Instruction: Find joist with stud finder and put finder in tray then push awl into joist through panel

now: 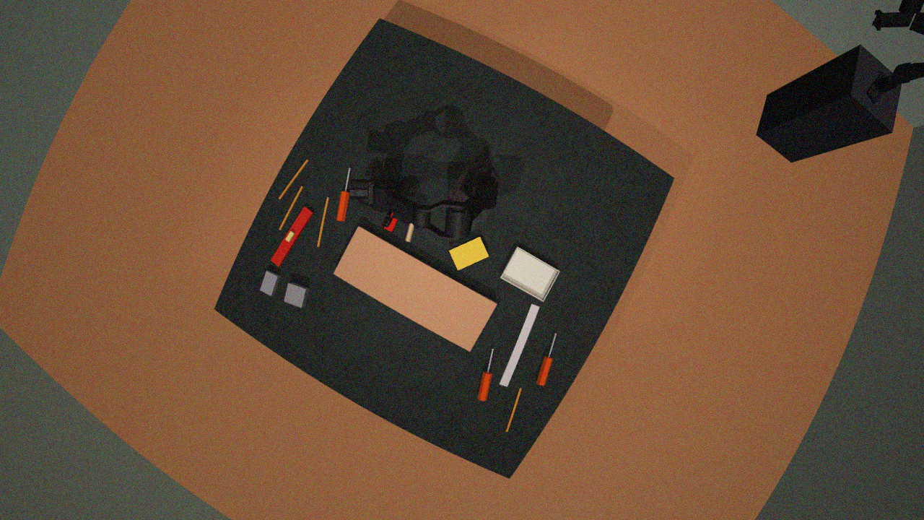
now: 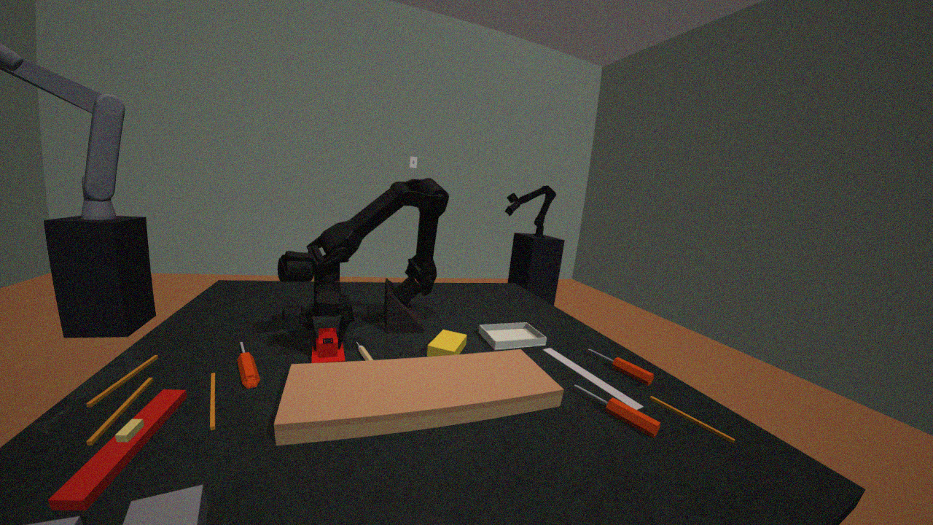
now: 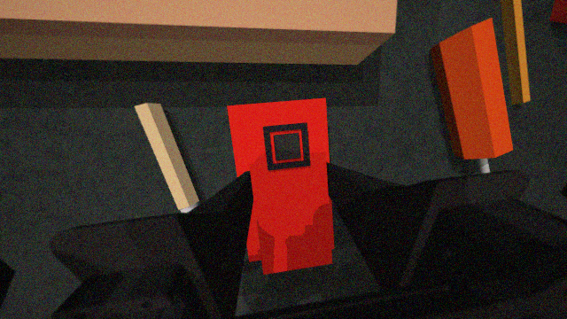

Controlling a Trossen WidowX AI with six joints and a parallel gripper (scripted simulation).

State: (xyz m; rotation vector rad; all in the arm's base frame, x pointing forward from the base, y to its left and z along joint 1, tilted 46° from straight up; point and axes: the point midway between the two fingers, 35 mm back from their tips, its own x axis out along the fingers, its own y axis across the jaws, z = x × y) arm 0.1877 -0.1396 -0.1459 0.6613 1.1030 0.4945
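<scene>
Now: gripper tip 20 mm past the awl, 80 mm to the right of it and 20 mm above it. Also, from my gripper tip: yellow block 300 mm to the left, 10 mm below; then red stud finder 10 mm ahead, 20 mm above; then square indicator light 20 mm ahead, 30 mm above.
</scene>
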